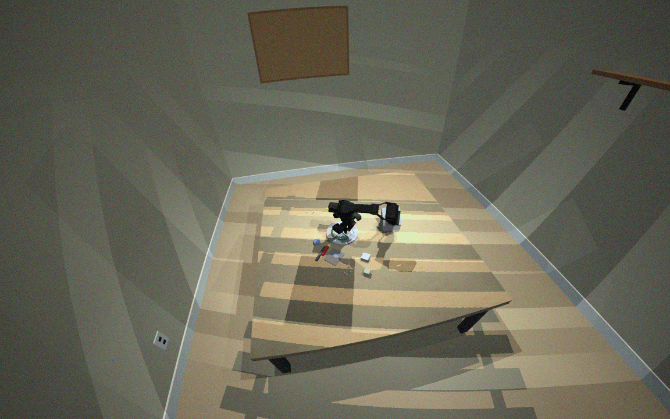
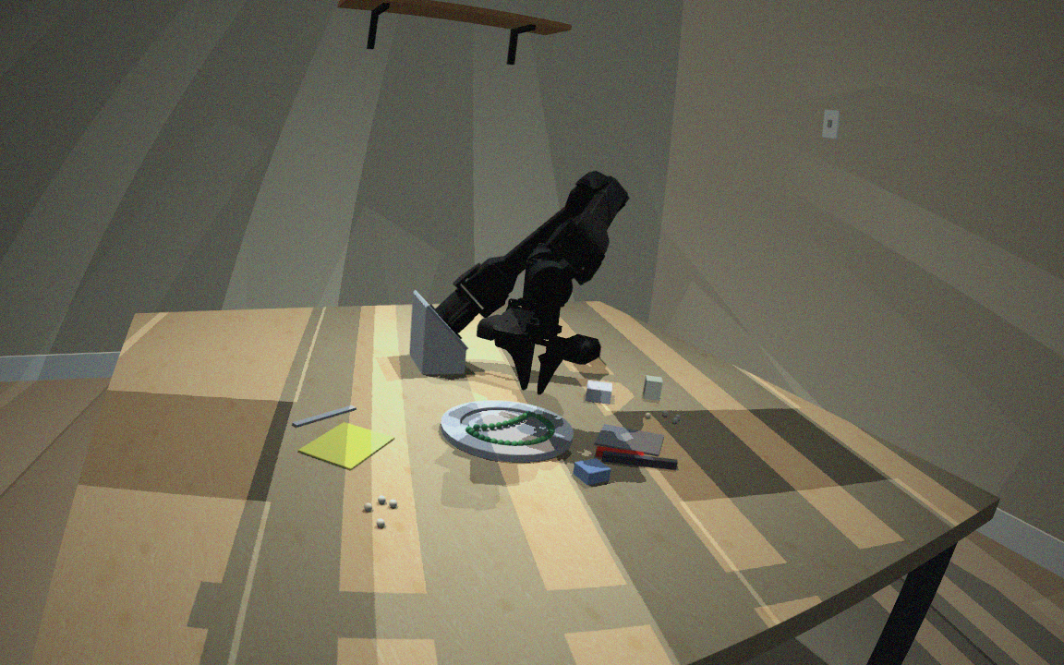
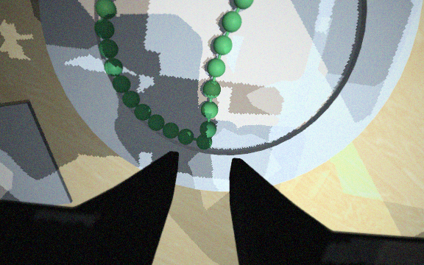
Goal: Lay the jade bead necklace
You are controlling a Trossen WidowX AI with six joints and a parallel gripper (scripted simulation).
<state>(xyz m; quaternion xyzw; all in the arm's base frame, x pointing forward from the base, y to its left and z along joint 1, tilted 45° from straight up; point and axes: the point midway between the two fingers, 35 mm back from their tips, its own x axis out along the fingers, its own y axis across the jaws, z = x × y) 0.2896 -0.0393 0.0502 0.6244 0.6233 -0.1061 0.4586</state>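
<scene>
Right now my gripper tip is 2 cm short of the round grey bead board, 5 cm to the left of it and 4 cm above it. Round my gripper tip: grey plate (11 cm ahead, 12 cm to the left, 5 cm below); blue block (19 cm ahead, 2 cm to the right, 5 cm below); red and black pen (17 cm ahead, 7 cm to the left, 5 cm below).
</scene>
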